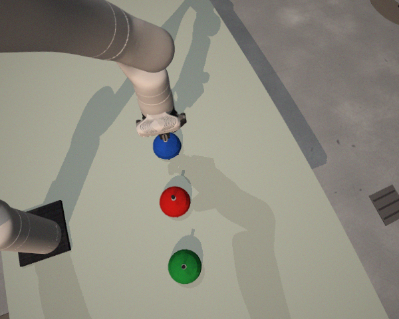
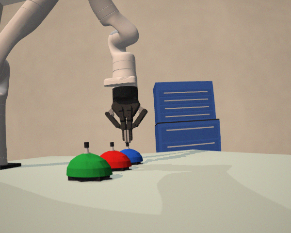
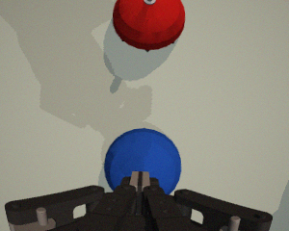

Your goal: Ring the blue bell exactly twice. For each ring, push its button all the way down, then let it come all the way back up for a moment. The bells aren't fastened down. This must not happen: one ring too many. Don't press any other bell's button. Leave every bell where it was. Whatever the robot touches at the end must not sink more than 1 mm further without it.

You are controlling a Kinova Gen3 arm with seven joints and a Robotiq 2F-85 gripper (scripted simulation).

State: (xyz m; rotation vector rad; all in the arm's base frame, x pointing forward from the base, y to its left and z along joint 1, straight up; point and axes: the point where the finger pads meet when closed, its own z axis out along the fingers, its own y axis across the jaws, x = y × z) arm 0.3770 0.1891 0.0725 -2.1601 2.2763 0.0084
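Now: hand 4 cm above the blue bell. Also, from my hand: red bell: 17 cm to the right, 4 cm below, 1 cm behind; then green bell: 34 cm to the right, 4 cm below, 2 cm behind.
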